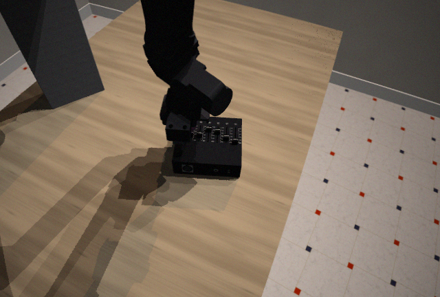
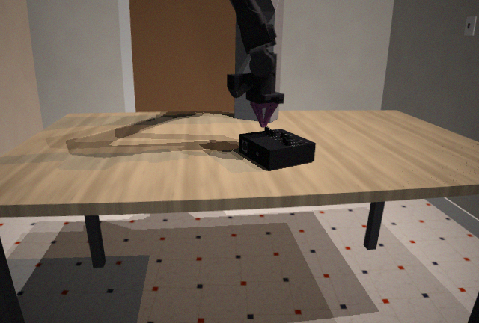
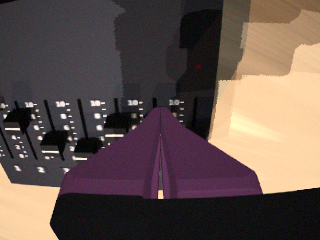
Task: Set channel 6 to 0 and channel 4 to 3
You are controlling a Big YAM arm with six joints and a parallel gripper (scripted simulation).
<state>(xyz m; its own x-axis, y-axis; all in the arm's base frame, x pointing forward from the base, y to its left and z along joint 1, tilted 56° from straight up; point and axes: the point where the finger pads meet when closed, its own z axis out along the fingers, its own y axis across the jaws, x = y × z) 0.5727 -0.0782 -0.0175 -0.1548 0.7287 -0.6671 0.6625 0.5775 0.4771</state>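
The channel 6 cap is 2 cm to the left of my hand and 2 cm below it. From my hand the other things lie so: channel 5 cap: 2 cm ahead, 2 cm to the left, 2 cm below; channel 4 cap: 4 cm ahead, 5 cm to the left, 2 cm below; channel 3 cap: 6 cm ahead, 5 cm to the left, 2 cm below.
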